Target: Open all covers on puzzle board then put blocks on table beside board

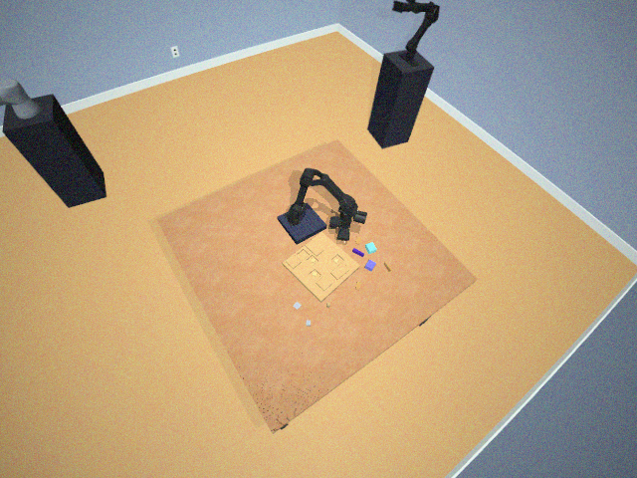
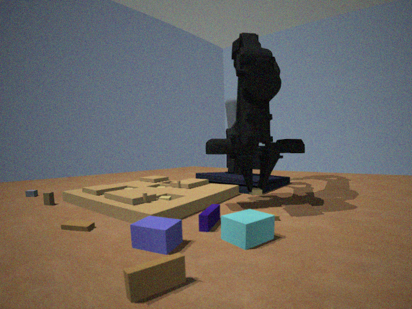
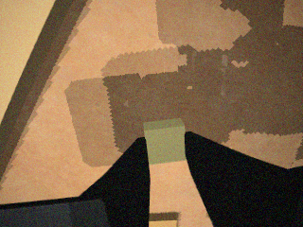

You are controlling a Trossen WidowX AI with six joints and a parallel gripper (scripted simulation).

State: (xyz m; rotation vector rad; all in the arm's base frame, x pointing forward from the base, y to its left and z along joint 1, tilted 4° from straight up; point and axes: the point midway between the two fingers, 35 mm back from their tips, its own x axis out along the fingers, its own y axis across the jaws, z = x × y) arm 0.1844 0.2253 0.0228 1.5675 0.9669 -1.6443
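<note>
Right now the tan puzzle board is 14 cm ahead of my gripper tip, 21 cm to the right of it and 1 cm below it. Round my gripper tip: small grey block 39 cm ahead, 38 cm to the right, 2 cm below; then dark purple block 14 cm ahead, 3 cm to the left, 2 cm below; then cyan block 14 cm ahead, 11 cm to the left, 1 cm below.
</note>
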